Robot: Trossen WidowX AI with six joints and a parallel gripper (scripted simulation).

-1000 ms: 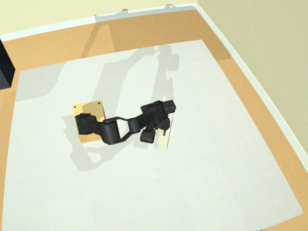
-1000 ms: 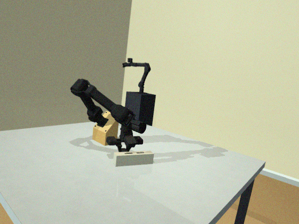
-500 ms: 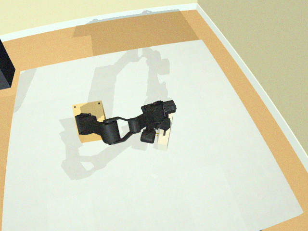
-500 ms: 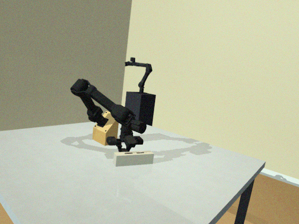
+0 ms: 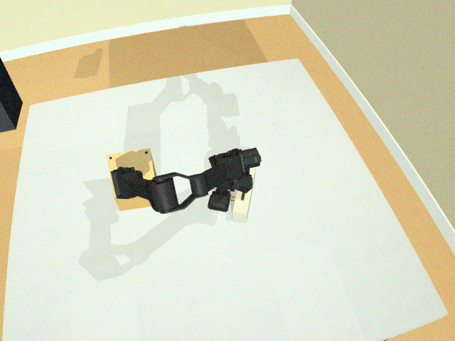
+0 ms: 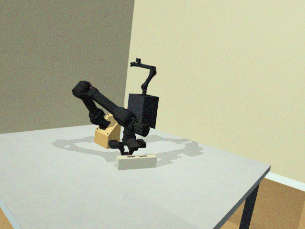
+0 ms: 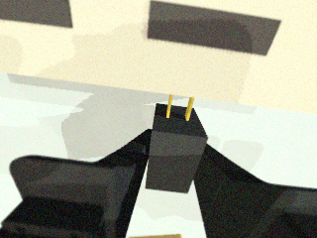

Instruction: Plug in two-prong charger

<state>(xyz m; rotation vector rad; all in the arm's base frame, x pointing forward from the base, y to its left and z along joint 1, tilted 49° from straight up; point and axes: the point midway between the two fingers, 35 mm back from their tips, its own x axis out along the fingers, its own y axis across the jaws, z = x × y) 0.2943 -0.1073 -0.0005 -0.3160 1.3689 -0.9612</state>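
Now: gripper tip 20 mm short of the grey charger, 10 mm to the left of it and 10 mm below it.
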